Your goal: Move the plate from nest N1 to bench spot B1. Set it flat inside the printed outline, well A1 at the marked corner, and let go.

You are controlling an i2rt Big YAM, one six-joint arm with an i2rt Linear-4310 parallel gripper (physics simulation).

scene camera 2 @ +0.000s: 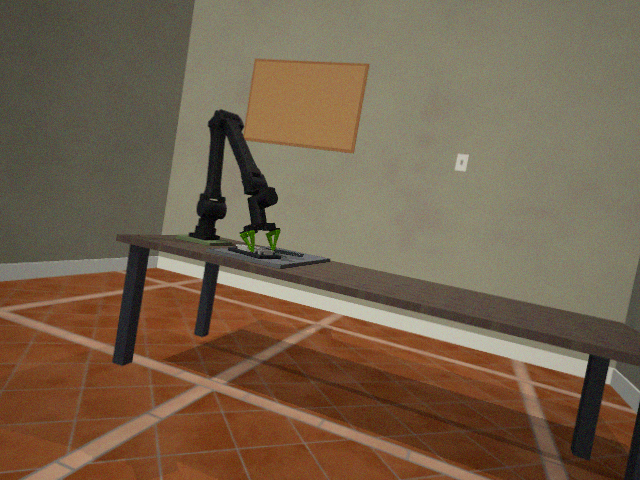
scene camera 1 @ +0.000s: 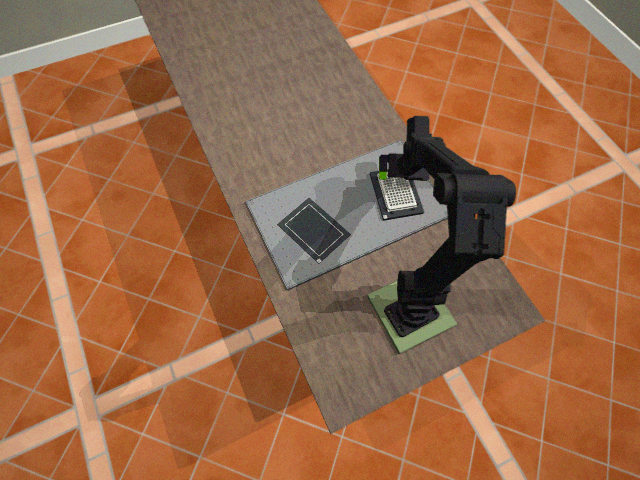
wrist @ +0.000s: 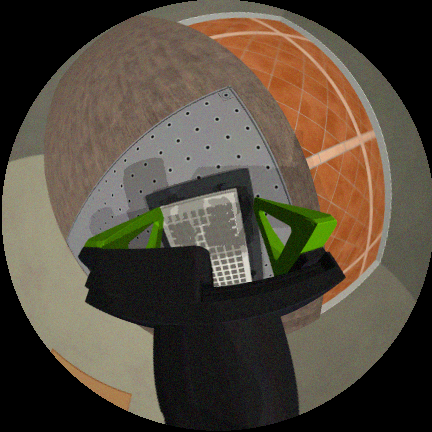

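The white well plate lies flat in the dark nest N1 on the right part of the grey board. My gripper is open, with its green fingertips low at either side of the plate, near its far end. Nothing is between the fingers that they grip. In the wrist view the gripper body hides the near part of the plate. Bench spot B1 is a dark rectangle with a thin white printed outline and a small white corner mark, left of the nest in scene camera 1.
The perforated grey board lies on the long brown table. The arm's base stands on a green pad at one end of the table. A cork board hangs on the wall.
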